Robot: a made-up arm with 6 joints. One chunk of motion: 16 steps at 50 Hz.
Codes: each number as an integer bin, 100 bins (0 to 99) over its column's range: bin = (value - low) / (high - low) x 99, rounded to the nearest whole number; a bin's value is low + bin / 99 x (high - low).
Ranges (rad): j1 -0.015..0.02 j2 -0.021..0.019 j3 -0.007..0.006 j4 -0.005..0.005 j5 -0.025..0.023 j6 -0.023..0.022
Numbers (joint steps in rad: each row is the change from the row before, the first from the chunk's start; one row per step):
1: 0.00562 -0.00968 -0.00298 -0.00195 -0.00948 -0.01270
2: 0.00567 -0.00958 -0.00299 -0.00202 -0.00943 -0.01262
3: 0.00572 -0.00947 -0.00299 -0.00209 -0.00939 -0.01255
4: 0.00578 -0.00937 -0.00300 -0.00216 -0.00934 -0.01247
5: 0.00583 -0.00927 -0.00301 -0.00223 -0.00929 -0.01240
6: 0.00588 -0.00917 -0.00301 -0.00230 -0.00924 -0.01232
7: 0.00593 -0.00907 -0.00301 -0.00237 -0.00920 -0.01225
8: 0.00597 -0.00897 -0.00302 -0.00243 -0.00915 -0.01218
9: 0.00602 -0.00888 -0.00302 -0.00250 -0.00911 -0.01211
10: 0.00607 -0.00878 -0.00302 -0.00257 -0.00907 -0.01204
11: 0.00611 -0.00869 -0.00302 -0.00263 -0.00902 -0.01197
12: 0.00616 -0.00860 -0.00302 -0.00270 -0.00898 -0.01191
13: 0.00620 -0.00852 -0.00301 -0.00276 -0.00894 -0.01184
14: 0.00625 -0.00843 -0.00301 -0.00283 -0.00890 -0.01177
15: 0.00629 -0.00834 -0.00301 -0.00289 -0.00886 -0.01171
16: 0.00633 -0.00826 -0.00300 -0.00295 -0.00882 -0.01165
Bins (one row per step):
1: 58 28 31 30 32 23
2: 58 28 31 30 32 23
3: 59 29 31 29 32 23
4: 59 29 30 28 32 23
5: 59 29 30 27 32 23
6: 59 29 30 27 33 23
7: 59 30 30 26 33 24
8: 59 30 30 25 33 24
9: 59 30 30 25 33 24
10: 60 30 30 24 33 24
11: 60 30 30 23 33 24
12: 60 31 30 23 33 24
13: 60 31 30 22 33 25
14: 60 31 30 21 33 25
15: 60 31 30 21 33 25
16: 60 32 30 20 33 25

